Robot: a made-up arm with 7 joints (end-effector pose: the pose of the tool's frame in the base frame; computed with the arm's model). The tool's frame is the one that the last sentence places. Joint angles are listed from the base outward.
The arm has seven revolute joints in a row. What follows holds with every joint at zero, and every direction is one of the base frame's. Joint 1 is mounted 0.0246 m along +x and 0.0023 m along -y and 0.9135 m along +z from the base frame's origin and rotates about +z. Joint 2 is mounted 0.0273 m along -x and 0.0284 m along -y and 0.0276 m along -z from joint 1 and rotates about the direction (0, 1, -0.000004). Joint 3 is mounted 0.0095 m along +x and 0.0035 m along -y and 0.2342 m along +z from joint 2 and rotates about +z. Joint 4 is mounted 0.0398 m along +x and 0.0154 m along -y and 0.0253 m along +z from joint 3 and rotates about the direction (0, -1, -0.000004). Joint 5 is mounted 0.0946 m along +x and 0.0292 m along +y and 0.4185 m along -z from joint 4 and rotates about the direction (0, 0.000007, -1). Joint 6 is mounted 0.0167 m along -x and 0.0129 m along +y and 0.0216 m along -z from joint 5 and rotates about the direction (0, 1, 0.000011). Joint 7 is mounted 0.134 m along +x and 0.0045 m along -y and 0.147 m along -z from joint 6 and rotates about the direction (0, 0.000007, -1). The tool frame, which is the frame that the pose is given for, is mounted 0.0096 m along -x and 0.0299 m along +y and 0.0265 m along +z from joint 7; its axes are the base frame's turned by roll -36.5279, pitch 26.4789 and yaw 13.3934 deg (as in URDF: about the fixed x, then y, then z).
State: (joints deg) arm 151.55 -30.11 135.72 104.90 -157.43 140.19 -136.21
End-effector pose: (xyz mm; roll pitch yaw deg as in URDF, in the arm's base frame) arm 382.2 -493.2 1316.2 162.40 12.45 135.65
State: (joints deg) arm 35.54 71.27 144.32 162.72 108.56 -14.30 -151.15
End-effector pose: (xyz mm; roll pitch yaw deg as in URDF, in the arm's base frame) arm 489.5 519.5 1192.7 72.24 -23.03 -8.53
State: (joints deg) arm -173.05 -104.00 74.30 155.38 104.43 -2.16 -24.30
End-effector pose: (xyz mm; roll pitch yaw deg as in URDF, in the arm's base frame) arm 878.3 -16.1 832.9 -96.83 -38.17 34.58
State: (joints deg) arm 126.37 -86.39 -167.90 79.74 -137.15 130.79 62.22
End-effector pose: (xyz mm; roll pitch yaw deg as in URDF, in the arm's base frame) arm 296.9 -372.9 350.0 -168.77 15.09 -49.39
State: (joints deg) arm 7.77 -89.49 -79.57 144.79 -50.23 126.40 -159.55
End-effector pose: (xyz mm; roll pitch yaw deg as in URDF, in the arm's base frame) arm -588.0 -465.5 813.2 -80.82 -4.80 45.53
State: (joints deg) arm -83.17 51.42 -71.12 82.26 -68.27 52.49 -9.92
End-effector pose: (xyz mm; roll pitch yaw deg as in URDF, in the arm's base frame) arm -586.4 -356.1 860.8 -171.04 41.86 -171.24
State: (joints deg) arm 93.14 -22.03 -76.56 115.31 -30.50 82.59 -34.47
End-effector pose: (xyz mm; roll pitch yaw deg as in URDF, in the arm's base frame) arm 611.5 -69.5 1372.8 -66.27 4.01 43.95
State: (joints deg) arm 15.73 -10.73 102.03 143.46 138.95 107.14 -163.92
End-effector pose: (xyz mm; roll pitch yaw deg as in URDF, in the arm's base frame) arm -342.2 22.7 1652.5 -164.50 42.58 -58.22
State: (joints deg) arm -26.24 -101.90 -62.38 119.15 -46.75 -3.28 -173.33
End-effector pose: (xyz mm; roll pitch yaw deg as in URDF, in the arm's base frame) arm -832.0 12.9 1023.6 -156.21 14.69 -100.31
